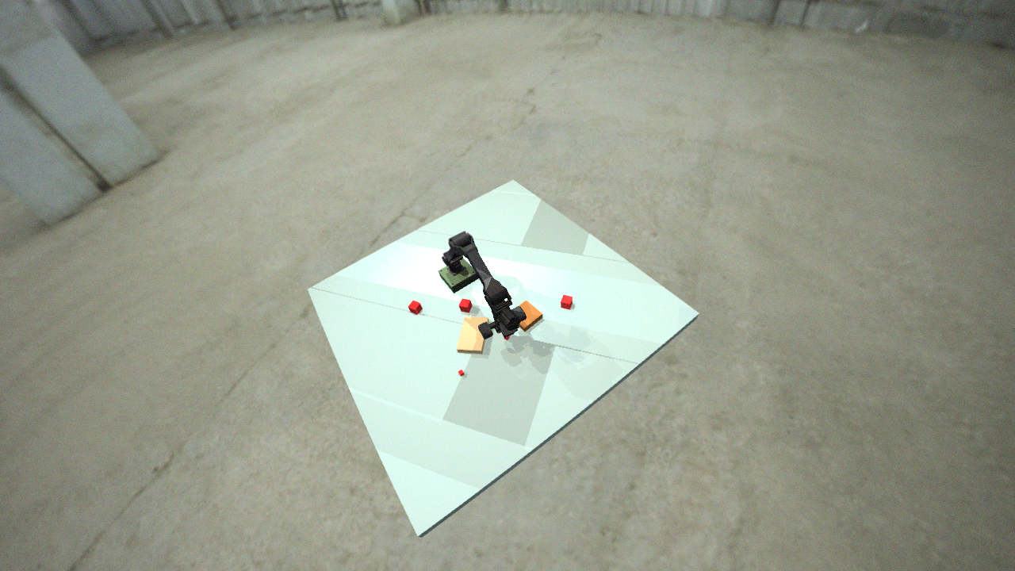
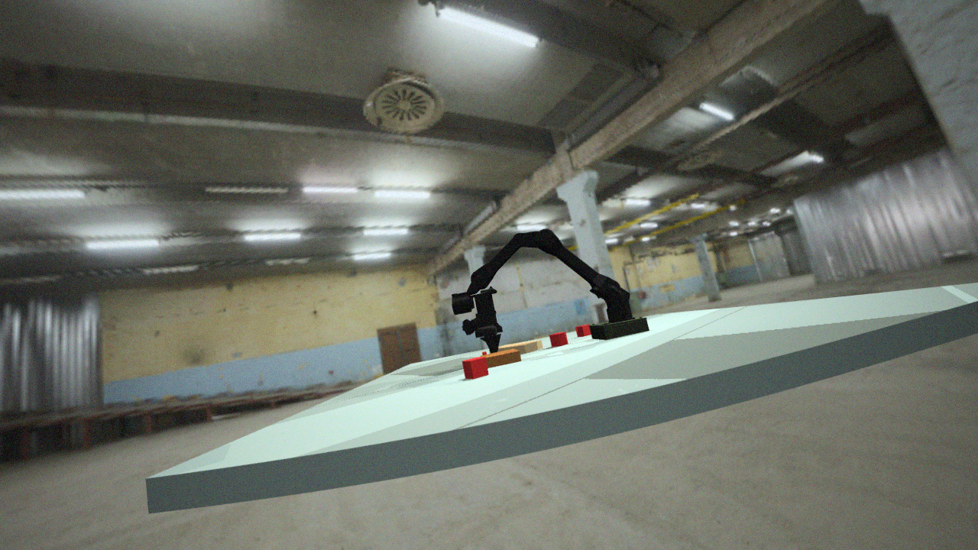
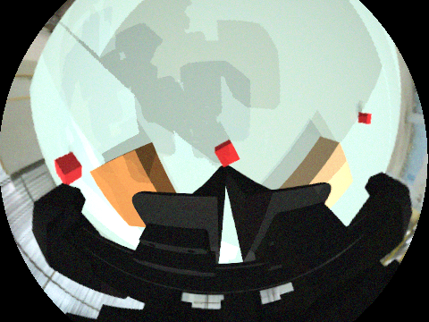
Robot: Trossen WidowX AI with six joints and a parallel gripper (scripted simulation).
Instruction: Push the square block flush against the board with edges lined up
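Right now the orange square block is 10 mm behind my gripper tip, 120 mm to the left of it and 10 mm above it. From my gripper tip the other things lie so: pale wooden board (80 mm behind, 100 mm to the right, 10 mm above).
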